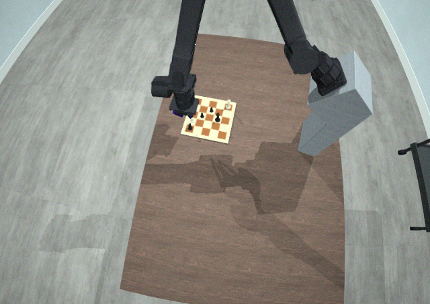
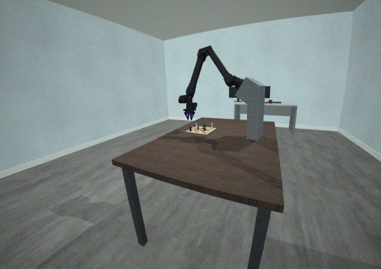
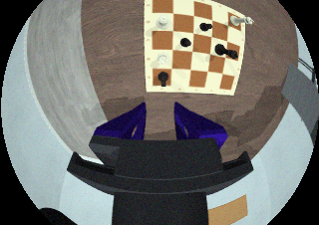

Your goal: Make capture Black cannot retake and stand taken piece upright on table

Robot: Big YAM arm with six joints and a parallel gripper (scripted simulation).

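Now: the chessboard 12 cm below my hand, 10 cm behind it and 5 cm to the right of it.
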